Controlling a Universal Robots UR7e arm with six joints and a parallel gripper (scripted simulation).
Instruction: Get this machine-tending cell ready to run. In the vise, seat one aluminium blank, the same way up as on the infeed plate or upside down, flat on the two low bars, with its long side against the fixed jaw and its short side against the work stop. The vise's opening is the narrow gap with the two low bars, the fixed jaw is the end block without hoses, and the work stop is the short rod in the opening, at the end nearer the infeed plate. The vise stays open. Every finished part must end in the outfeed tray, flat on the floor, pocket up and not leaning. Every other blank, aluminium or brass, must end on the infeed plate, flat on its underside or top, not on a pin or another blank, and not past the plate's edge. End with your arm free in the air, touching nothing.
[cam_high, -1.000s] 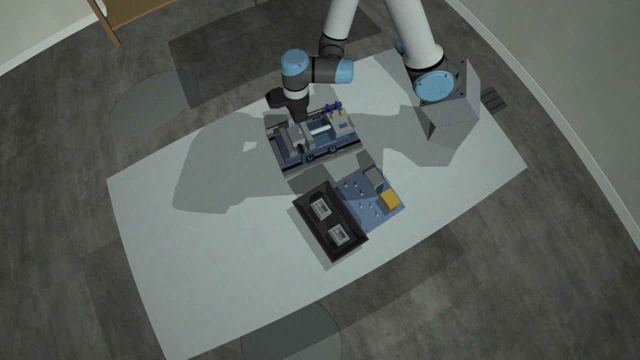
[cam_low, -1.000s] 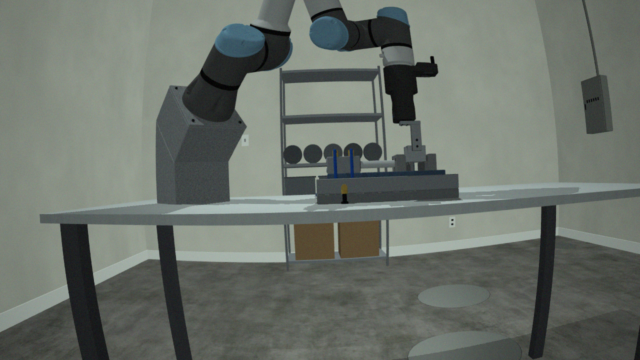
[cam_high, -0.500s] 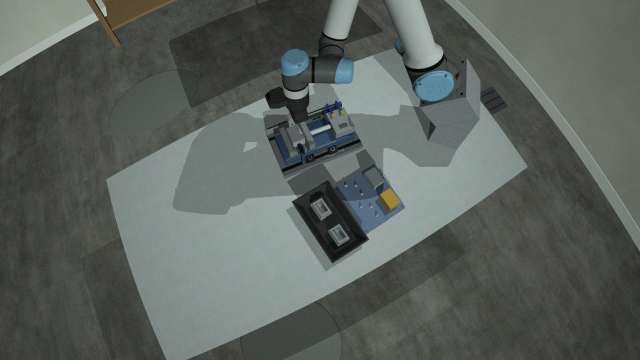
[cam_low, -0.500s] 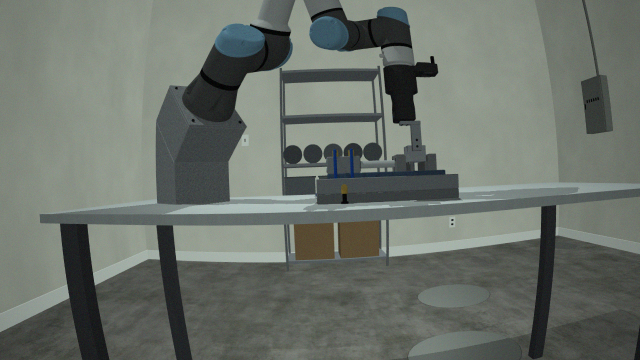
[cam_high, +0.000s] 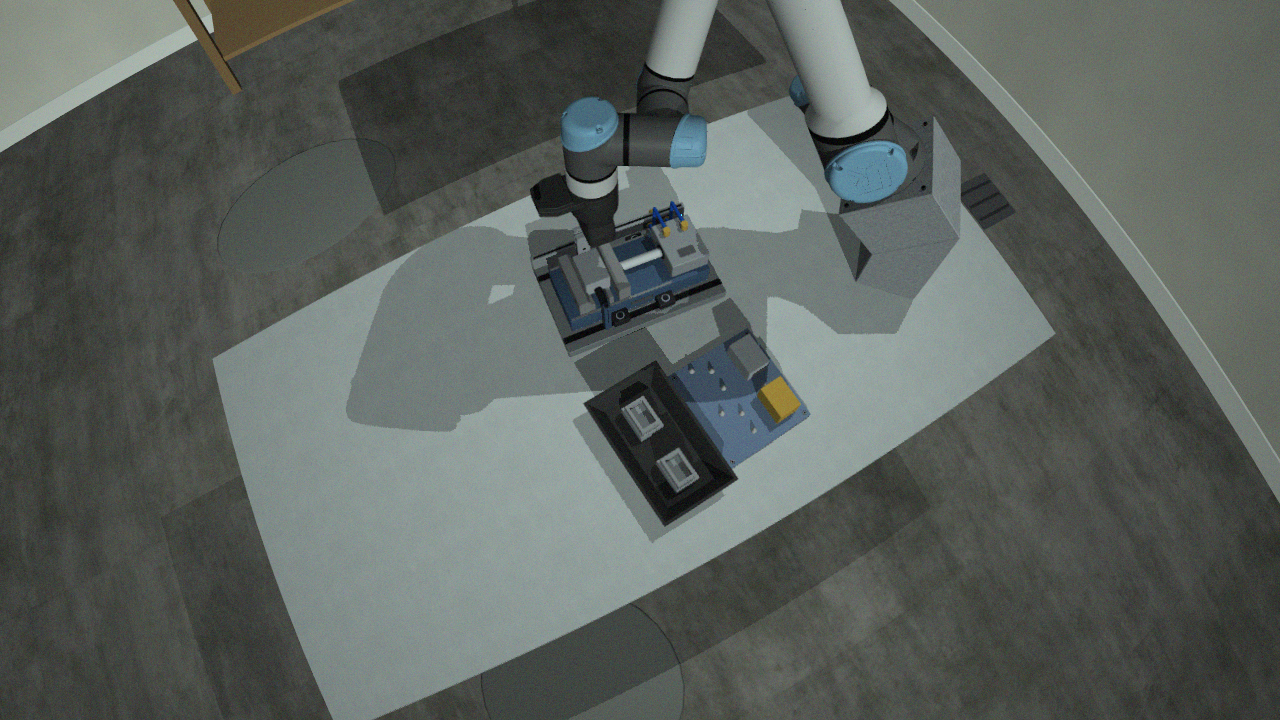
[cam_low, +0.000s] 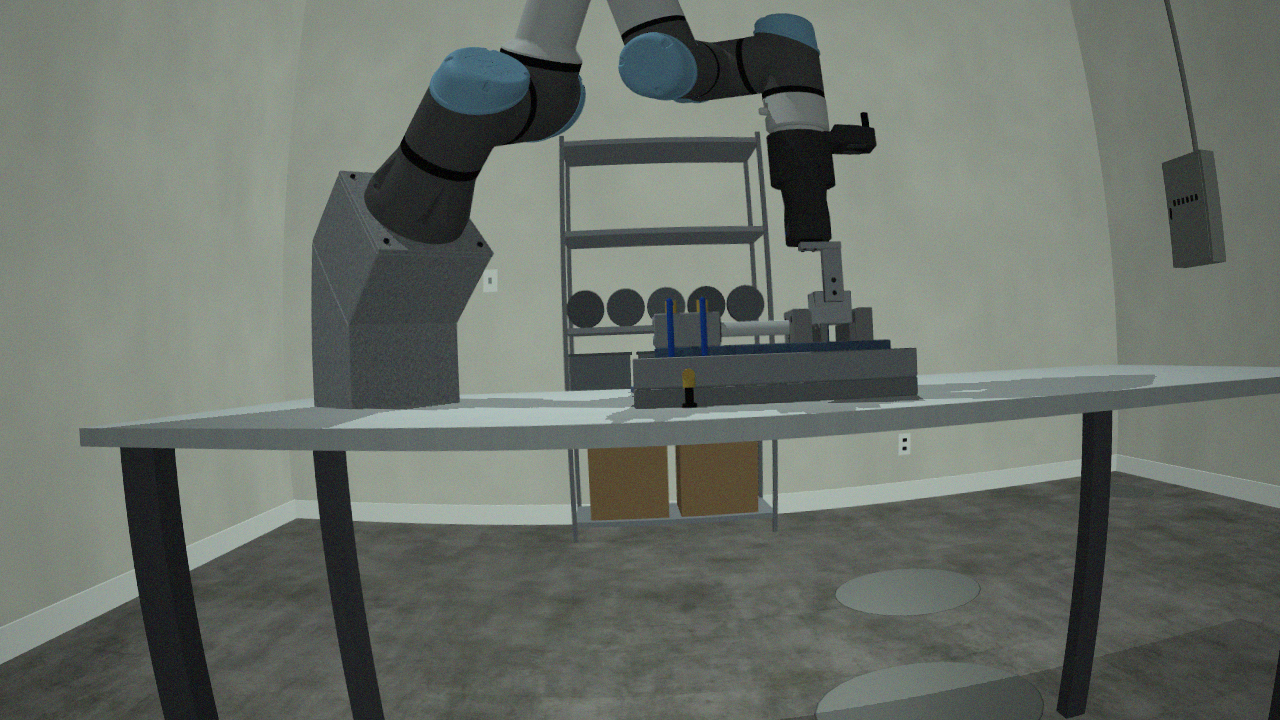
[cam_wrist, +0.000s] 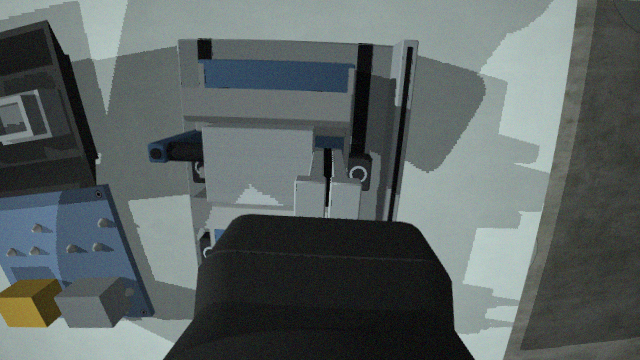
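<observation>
My hand is 4 cm to the right of the fixed jaw, 4 cm short of it and 4 cm above it. From my hand the other things lie so: vise: 8 cm below, 6 cm behind, 4 cm to the left; piston rod: 9 cm behind, 4 cm to the left, 4 cm below; hose block: 16 cm behind, 5 cm to the left, 4 cm below.
</observation>
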